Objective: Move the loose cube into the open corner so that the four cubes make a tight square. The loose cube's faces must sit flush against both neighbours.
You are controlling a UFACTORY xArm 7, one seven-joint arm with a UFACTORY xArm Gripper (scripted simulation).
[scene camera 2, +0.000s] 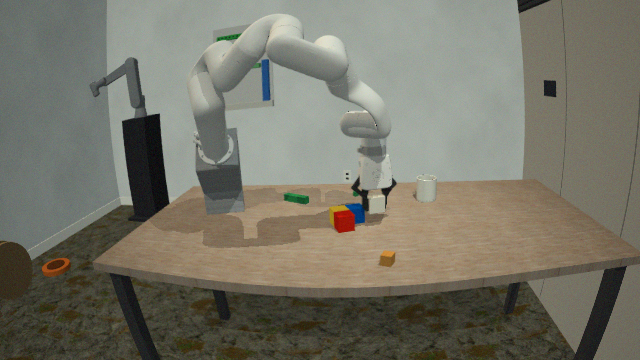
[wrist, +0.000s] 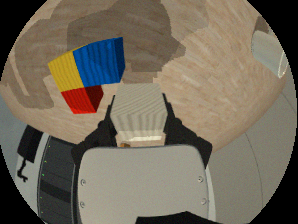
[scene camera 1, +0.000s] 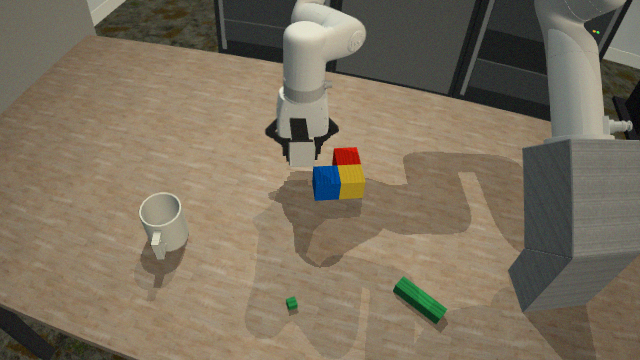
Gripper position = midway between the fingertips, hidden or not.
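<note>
Gripper (scene camera 1: 301, 156), (scene camera 2: 374, 208), (wrist: 139, 101). Green bar (scene camera 1: 417, 298); out of frame in the wrist view.
</note>
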